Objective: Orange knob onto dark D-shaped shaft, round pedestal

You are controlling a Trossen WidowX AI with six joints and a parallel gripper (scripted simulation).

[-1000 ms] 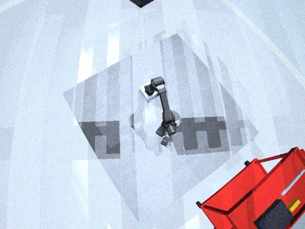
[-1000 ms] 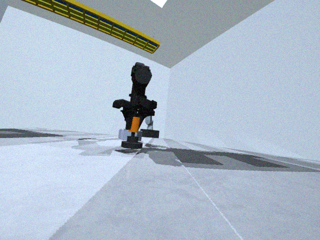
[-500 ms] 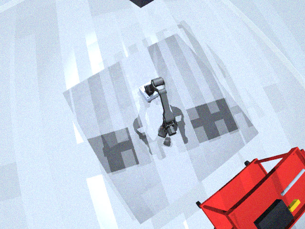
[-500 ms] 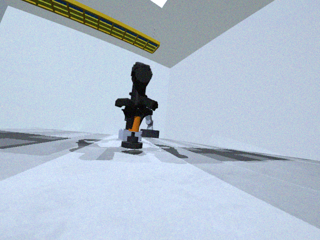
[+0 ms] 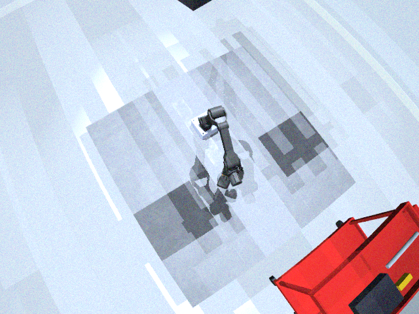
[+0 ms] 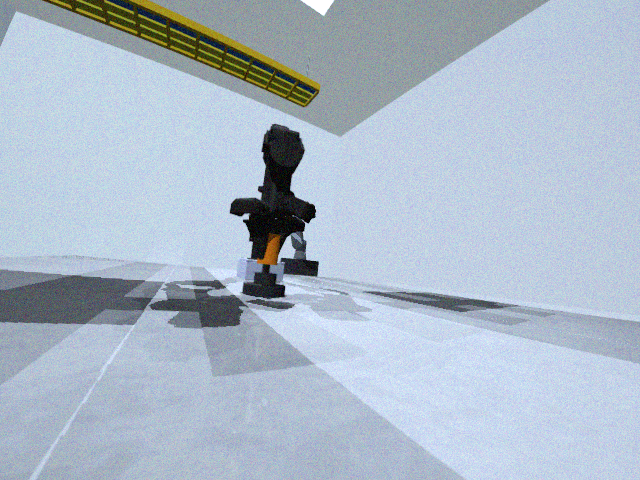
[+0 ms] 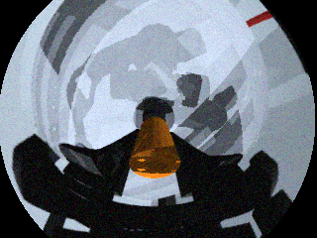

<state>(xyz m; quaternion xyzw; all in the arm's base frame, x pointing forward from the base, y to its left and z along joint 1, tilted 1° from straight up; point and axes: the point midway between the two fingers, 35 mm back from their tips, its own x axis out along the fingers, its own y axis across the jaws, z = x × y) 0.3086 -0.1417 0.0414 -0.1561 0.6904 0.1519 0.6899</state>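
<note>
Now: gripper tip 2 cm below the orange knob. The rest, counted from my gripper tip: dark pedestal 4 cm below.
</note>
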